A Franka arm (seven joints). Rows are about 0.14 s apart.
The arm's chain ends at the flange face. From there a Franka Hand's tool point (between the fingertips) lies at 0.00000 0.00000 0.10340 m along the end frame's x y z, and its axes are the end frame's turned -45 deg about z.
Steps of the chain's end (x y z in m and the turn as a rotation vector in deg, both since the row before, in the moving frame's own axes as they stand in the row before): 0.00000 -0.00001 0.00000 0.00 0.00 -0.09; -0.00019 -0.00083 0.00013 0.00 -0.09 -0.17; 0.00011 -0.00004 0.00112 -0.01 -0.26 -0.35; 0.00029 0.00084 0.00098 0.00 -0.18 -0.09; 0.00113 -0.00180 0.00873 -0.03 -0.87 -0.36; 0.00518 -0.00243 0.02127 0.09 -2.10 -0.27; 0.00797 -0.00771 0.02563 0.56 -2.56 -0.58; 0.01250 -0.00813 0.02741 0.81 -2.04 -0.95
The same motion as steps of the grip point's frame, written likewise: 0.00001 -0.00001 0.00000 0.00 0.00 -0.09; 0.00034 -0.00084 0.00013 0.06 -0.06 -0.17; -0.00024 -0.00027 0.00112 0.18 -0.19 -0.35; -0.00062 0.00057 0.00098 0.13 -0.13 -0.09; 0.00092 -0.00154 0.00872 0.59 -0.64 -0.36; 0.00281 -0.00084 0.02120 1.55 -1.42 -0.27; 0.00852 -0.00378 0.02552 2.21 -1.41 -0.58; 0.01299 -0.00053 0.02733 2.02 -0.87 -0.95
